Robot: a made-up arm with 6 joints. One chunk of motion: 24 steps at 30 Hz.
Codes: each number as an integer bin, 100 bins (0 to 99) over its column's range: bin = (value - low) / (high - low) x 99, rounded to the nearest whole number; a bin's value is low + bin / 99 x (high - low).
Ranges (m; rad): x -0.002..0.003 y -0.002..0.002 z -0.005..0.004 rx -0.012..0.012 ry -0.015..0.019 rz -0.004..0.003
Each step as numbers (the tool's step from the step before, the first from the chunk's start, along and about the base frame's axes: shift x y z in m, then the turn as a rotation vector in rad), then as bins.
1 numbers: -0.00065 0.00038 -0.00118 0.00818 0.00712 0.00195
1 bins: 27 59 42 83 64 84
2 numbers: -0.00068 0.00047 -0.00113 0.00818 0.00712 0.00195
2 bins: 26 61 43 83 64 84
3 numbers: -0.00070 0.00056 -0.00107 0.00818 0.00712 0.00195
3 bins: 26 63 43 83 64 84
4 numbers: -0.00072 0.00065 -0.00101 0.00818 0.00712 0.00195
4 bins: 25 66 44 83 64 84
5 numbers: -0.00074 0.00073 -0.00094 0.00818 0.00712 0.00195
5 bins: 25 68 45 83 64 84
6 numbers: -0.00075 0.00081 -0.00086 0.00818 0.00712 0.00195
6 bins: 25 70 46 83 64 84
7 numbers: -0.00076 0.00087 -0.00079 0.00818 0.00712 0.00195
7 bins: 25 71 46 83 64 84
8 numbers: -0.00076 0.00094 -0.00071 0.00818 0.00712 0.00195
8 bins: 25 73 47 83 64 84
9 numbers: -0.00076 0.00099 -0.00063 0.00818 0.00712 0.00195
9 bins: 25 74 48 83 64 84
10 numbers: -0.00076 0.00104 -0.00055 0.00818 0.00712 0.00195
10 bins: 25 75 49 83 64 84
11 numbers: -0.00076 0.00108 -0.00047 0.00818 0.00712 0.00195
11 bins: 25 76 50 83 64 84
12 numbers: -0.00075 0.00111 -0.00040 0.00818 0.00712 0.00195
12 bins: 25 77 51 83 64 84
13 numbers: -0.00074 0.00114 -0.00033 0.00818 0.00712 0.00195
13 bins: 25 78 51 83 64 84
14 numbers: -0.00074 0.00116 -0.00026 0.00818 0.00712 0.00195
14 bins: 25 78 52 83 64 84
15 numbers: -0.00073 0.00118 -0.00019 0.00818 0.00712 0.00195
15 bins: 25 79 53 83 64 84
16 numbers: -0.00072 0.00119 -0.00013 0.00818 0.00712 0.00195
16 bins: 25 79 54 83 64 84
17 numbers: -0.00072 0.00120 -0.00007 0.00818 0.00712 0.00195
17 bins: 25 79 54 83 64 84
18 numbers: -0.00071 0.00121 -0.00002 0.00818 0.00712 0.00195
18 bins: 26 79 55 83 64 84
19 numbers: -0.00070 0.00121 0.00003 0.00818 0.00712 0.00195
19 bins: 26 79 55 83 64 84
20 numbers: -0.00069 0.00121 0.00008 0.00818 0.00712 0.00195
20 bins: 26 79 56 83 64 84
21 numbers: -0.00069 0.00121 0.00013 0.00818 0.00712 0.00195
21 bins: 26 79 56 83 64 84
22 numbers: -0.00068 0.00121 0.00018 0.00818 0.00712 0.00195
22 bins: 26 79 57 83 64 84
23 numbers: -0.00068 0.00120 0.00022 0.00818 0.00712 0.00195
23 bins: 26 79 57 83 64 84
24 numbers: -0.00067 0.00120 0.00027 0.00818 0.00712 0.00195
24 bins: 26 79 58 83 64 84
